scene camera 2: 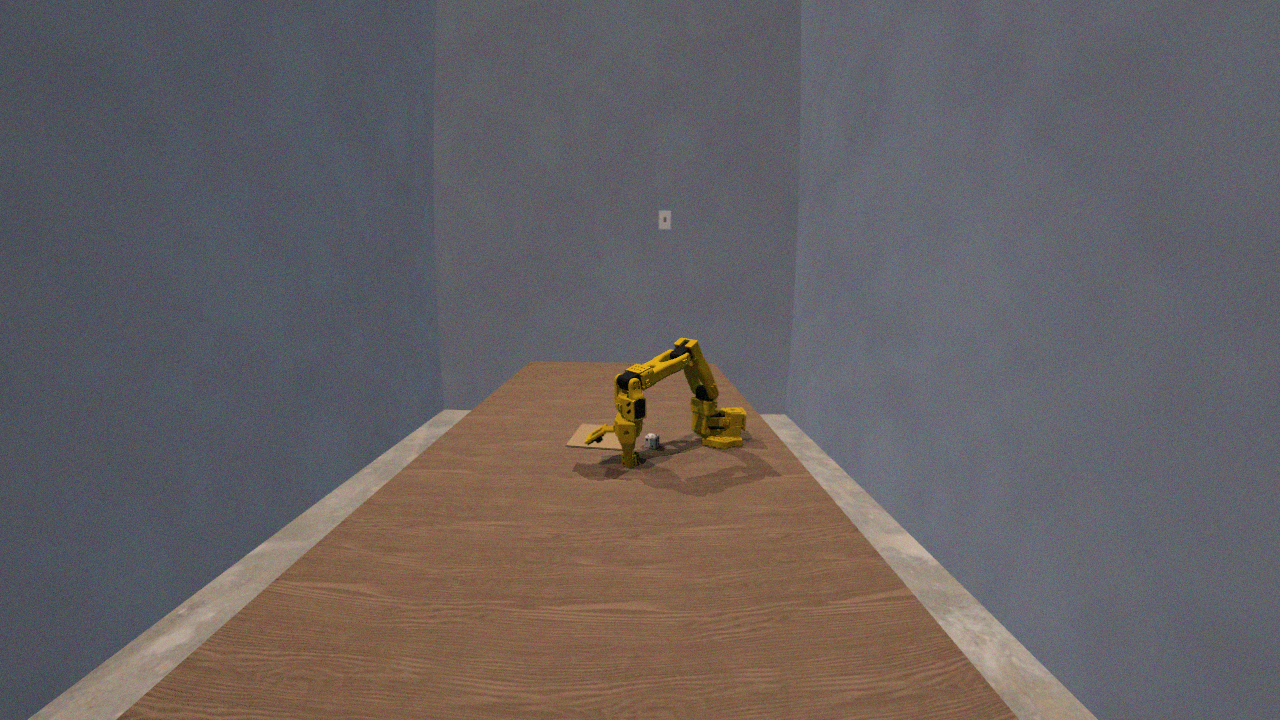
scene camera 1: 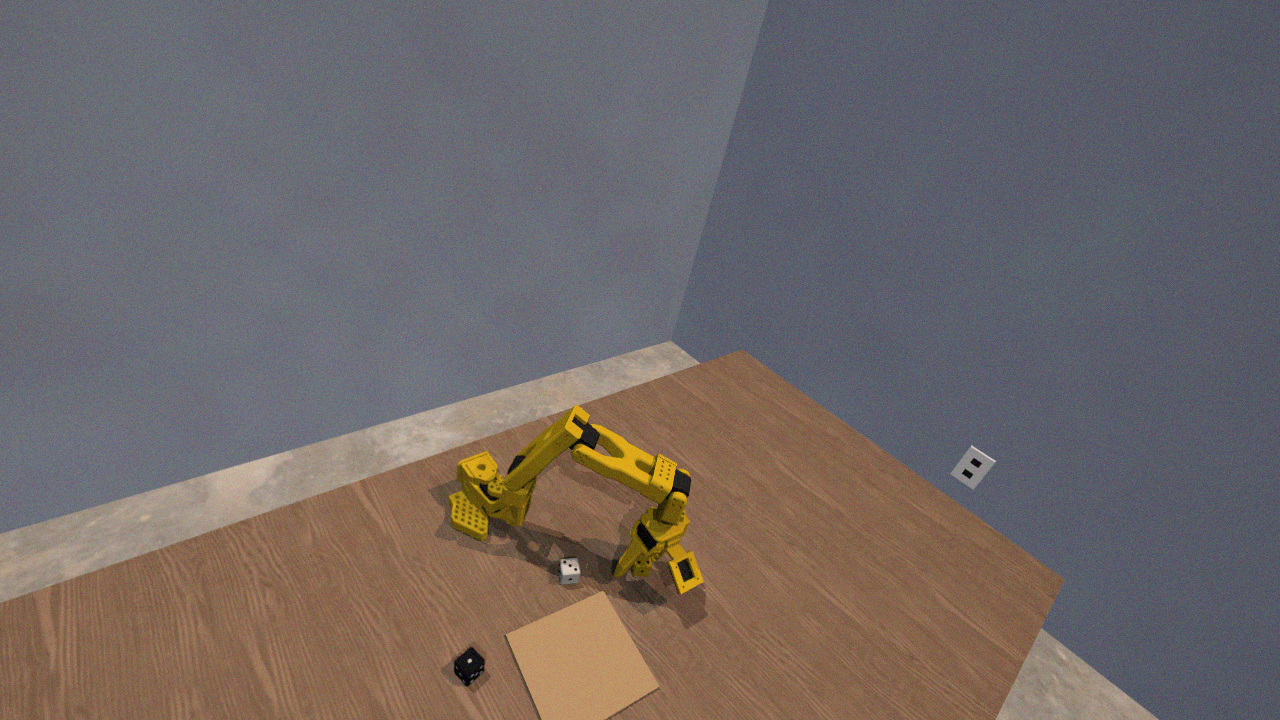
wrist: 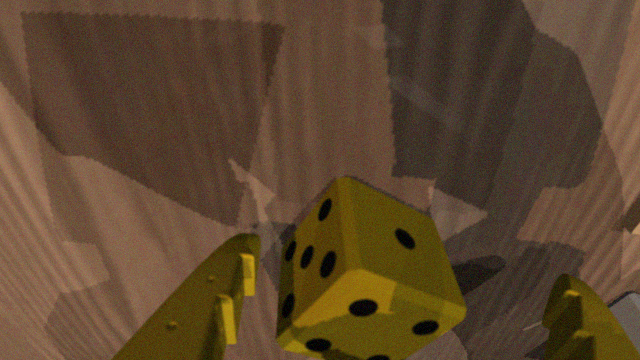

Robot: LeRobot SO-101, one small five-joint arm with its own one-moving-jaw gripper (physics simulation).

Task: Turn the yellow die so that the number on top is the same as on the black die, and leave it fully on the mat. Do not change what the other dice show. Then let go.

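Places are measured from the arm's base along level axes (x left, y ahead, z down), in centimetres.
Where they show: hand at its tool point: (scene camera 2: 629,465) (scene camera 1: 651,560) (wrist: 258,257); arm's base at its link origin: (scene camera 2: 711,439) (scene camera 1: 493,519).
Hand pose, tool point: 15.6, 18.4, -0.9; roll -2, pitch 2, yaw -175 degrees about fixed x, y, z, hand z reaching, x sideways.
Note:
Each offset is from my tool point to the centre of the thing, as dx, dy, dz. Level surfaces: height alone.
The yellow die @(-2.0, -0.2, -0.4) (wrist: 372,267) is off the mat, on the table. In the wrist view its lower, brighter face, seemingly the top, has four pips; its sides have one and five. In scene camera 1 and 2 the gripper largely hides it. The black die @(-28.1, -0.6, -0.4) (scene camera 1: 469,666) shows one pip on top. My gripper (scene camera 1: 629,574) (scene camera 2: 631,462) (wrist: 405,265) points down, open in a wide V. The yellow die shows in the gap, nearer the left jaw, with neither jaw plainly pressing on it. The tan mat @(-16.6, +5.8, +0.7) (scene camera 1: 581,662) (scene camera 2: 583,437) lies flat beside the gripper.
A white die @(-11.5, -4.7, -0.4) (scene camera 1: 569,570) (scene camera 2: 652,441) (wrist: 631,306) stands between the arm's base and the mat, with three pips on top. In the wrist view it is partly hidden behind the right jaw. The arm's base (scene camera 1: 469,515) (scene camera 2: 723,440) stands on the wooden table @(dz +0.9) (scene camera 1: 295,608) (scene camera 2: 572,573).

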